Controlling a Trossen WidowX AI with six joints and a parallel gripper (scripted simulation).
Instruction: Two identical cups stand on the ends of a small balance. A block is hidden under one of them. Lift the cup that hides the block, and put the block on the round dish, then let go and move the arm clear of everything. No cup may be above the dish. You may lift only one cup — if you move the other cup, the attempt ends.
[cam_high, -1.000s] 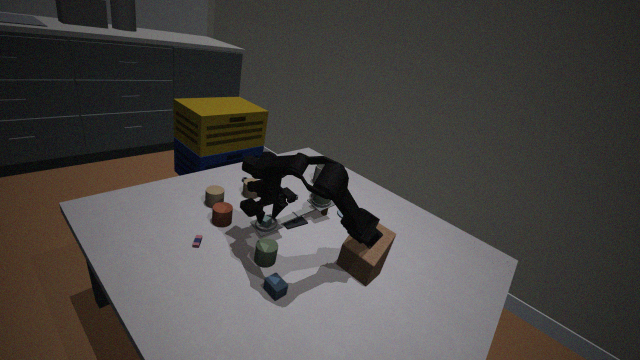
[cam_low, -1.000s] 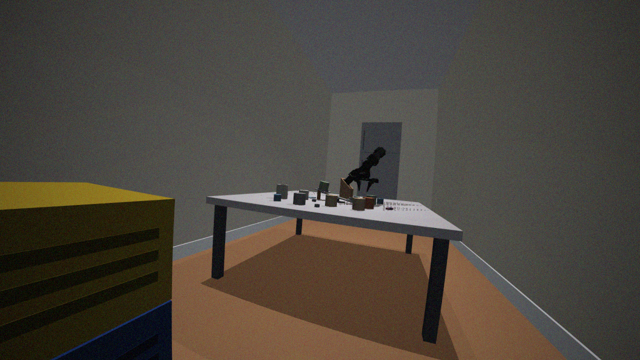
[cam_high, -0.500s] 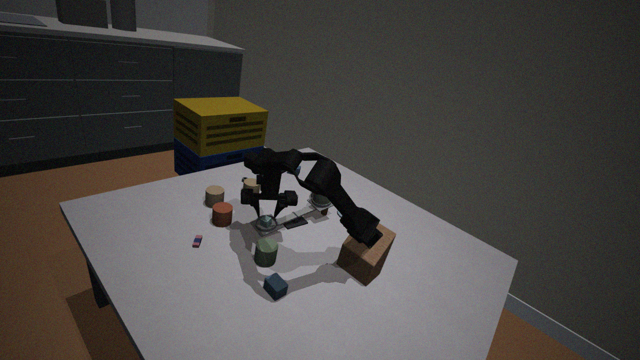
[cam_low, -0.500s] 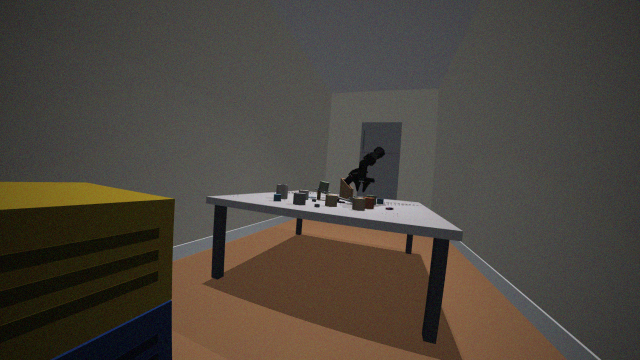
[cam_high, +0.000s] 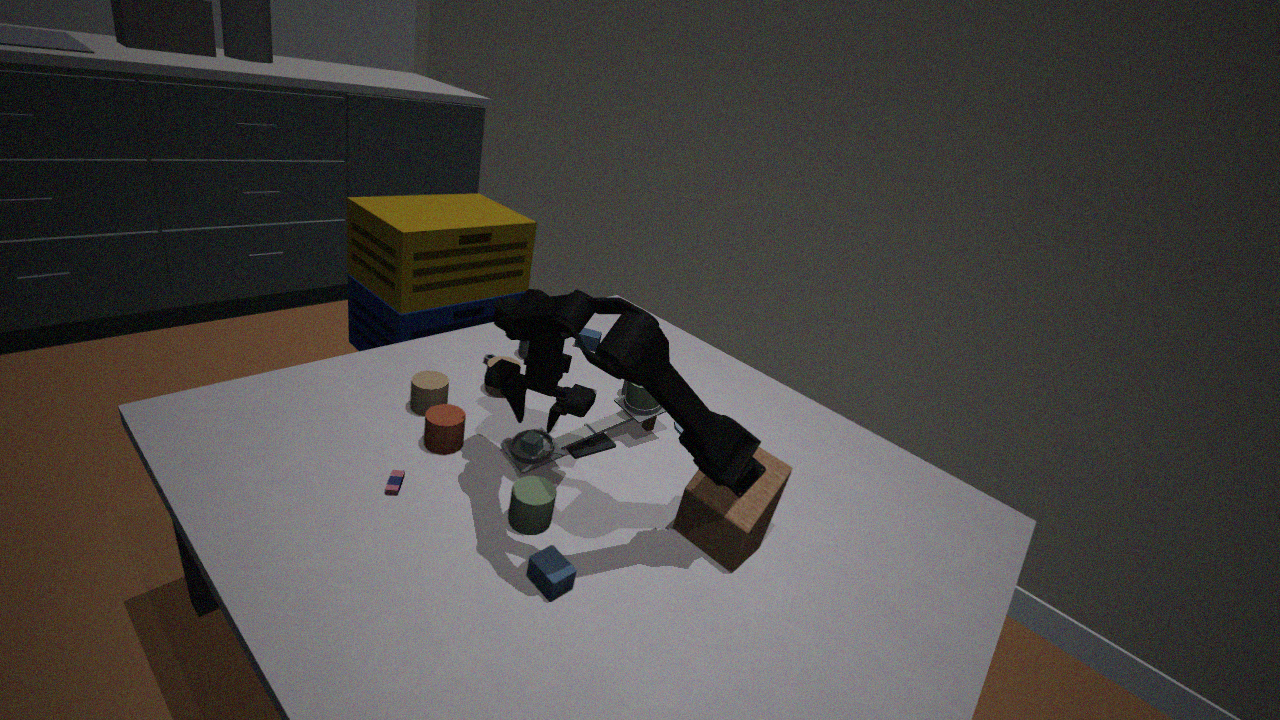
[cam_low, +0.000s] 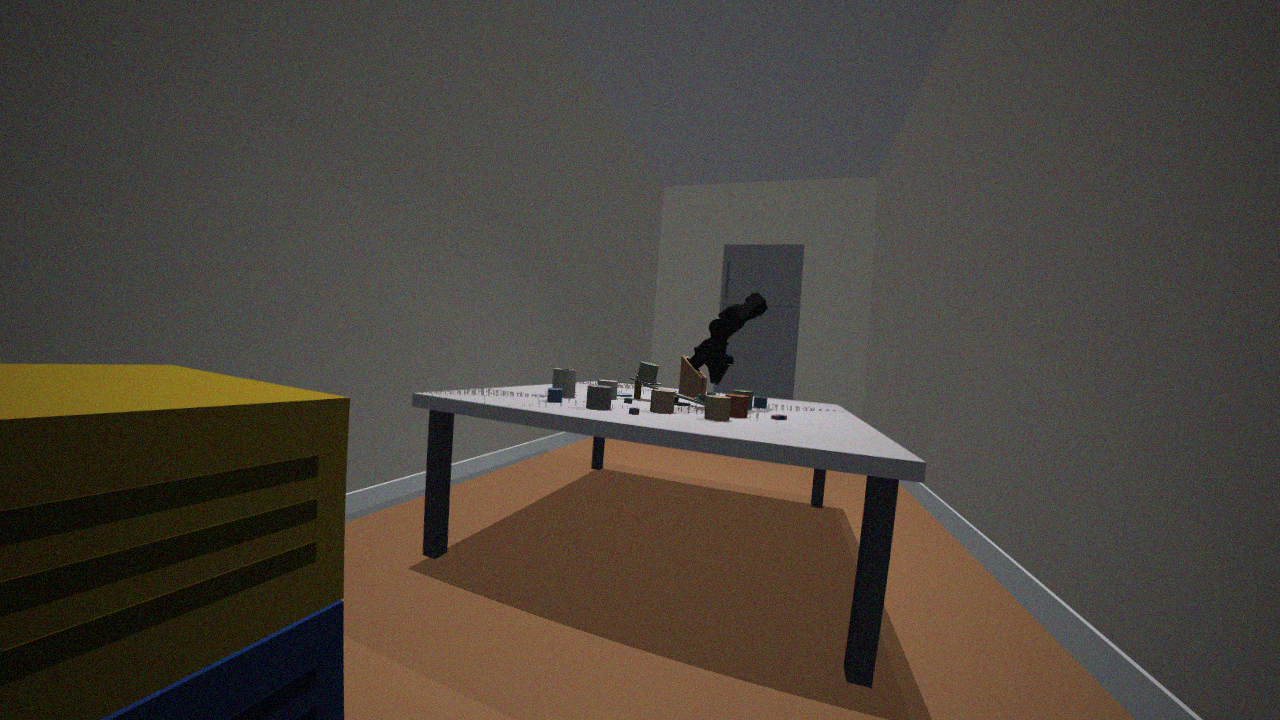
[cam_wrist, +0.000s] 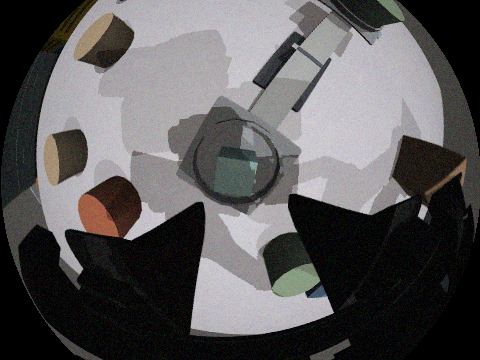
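Right now my gripper tip is 40 cm to the left of the pale blue round dish, 8 cm above it and 7 cm past it. Also, from my gripper tip: red-brown cylinder: 14 cm ahead, 12 cm to the left, 5 cm below; balance: 14 cm to the right, 5 cm below; cup: 12 cm behind, 10 cm to the left, 5 cm below.
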